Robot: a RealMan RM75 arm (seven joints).
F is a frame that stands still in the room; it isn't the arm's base.
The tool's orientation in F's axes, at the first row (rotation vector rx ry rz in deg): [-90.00 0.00 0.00]
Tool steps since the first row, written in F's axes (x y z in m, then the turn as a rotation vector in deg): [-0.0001 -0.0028 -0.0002 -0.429 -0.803 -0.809]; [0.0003 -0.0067 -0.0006 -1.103 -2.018 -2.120]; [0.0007 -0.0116 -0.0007 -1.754 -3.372 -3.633]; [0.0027 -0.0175 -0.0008 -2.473 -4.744 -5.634]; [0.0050 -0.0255 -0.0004 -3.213 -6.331 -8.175]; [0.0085 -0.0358 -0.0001 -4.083 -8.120 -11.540]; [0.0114 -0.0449 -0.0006 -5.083 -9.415 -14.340]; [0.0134 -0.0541 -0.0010 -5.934 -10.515 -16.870]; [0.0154 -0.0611 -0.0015 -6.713 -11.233 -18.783]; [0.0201 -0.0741 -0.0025 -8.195 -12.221 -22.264]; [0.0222 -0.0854 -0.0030 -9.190 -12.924 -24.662]
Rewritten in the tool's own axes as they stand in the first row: [-0.0001 0.0002 -0.0028 -0.429 0.809 -0.803]; [0.0003 0.0006 -0.0067 -1.103 2.120 -2.018]; [0.0007 0.0007 -0.0116 -1.754 3.633 -3.372]; [0.0027 0.0008 -0.0175 -2.473 5.634 -4.744]; [0.0050 0.0004 -0.0255 -3.213 8.175 -6.331]; [0.0085 0.0001 -0.0358 -4.083 11.540 -8.120]; [0.0114 0.0006 -0.0449 -5.083 14.340 -9.415]; [0.0134 0.0010 -0.0541 -5.934 16.870 -10.515]; [0.0154 0.0015 -0.0611 -6.713 18.783 -11.233]; [0.0201 0.0025 -0.0741 -8.195 22.264 -12.221]; [0.0222 0.0030 -0.0854 -9.190 24.662 -12.924]
